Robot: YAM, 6 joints.
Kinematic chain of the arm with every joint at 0, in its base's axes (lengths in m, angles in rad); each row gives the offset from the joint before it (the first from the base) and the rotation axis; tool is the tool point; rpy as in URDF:
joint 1: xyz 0 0 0.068 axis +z
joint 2: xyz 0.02 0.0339 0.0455 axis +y
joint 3: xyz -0.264 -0.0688 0 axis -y
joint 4: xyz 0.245 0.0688 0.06 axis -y
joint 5: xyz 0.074 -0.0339 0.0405 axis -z
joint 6: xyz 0.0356 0 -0.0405 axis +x
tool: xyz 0 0 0 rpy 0 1.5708 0
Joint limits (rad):
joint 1: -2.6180..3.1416
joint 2: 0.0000..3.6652
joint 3: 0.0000..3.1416
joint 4: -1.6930..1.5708
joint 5: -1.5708..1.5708
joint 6: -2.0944..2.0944
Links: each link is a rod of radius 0.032 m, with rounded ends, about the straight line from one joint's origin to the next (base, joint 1, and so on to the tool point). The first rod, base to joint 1, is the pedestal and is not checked.
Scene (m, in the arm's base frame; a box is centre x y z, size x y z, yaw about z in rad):
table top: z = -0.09
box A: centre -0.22 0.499 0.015 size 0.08 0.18 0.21 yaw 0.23
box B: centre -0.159 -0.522 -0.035 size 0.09 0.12 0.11 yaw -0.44
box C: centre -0.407 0.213 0 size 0.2 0.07 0.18 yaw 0.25
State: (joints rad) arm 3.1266 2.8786 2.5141 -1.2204 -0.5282 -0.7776
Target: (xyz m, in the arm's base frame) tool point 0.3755 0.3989 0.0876
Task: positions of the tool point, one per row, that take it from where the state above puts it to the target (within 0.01 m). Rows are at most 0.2 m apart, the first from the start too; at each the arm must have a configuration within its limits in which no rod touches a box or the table.
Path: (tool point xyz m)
1: -0.5216 0.1189 0.1385
2: -0.4704 0.2375 0.2334
3: -0.3780 0.3262 0.3264
4: -0.2872 0.4285 0.2885
5: -0.1672 0.5019 0.2494
6: -0.0283 0.5382 0.2095
7: 0.1172 0.5326 0.1690
8: 0.2561 0.4848 0.1283
9: 0.3755 0.3989 0.0876

